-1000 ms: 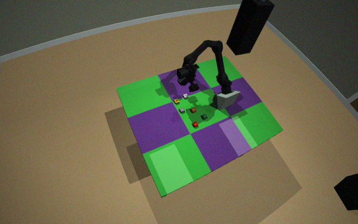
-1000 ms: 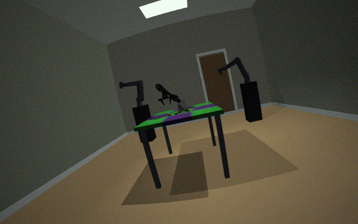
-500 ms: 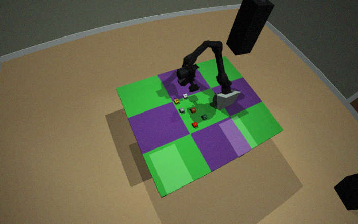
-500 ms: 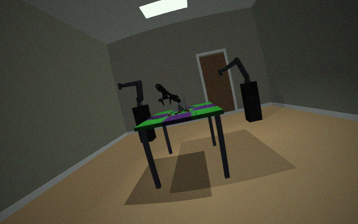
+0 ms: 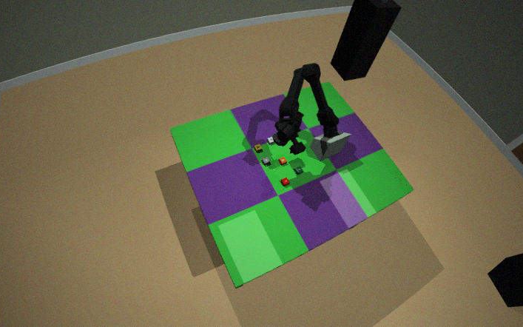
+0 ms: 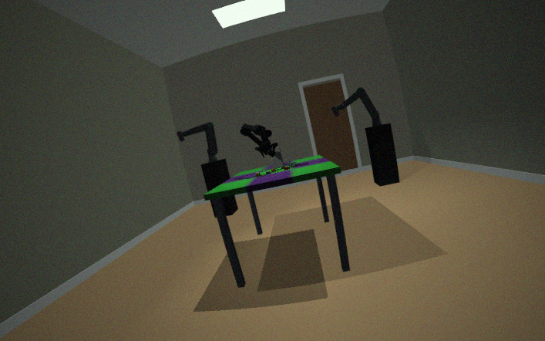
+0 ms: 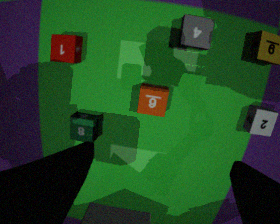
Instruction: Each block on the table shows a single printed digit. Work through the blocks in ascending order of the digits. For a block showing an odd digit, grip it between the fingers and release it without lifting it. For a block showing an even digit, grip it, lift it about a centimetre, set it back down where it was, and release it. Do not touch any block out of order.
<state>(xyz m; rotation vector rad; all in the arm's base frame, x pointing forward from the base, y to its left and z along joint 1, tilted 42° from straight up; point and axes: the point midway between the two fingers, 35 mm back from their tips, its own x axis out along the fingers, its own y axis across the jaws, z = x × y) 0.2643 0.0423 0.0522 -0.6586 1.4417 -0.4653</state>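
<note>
The red block lies 130 mm to the left of my gripper tip, 120 mm below it and 40 mm ahead of it. The rest, counted from my gripper tip: grey block (120 mm below, 90 mm ahead, 20 mm to the right); white block (130 mm to the right, 120 mm below, 10 mm ahead); yellow block (120 mm below, 100 mm to the right, 100 mm ahead).
</note>
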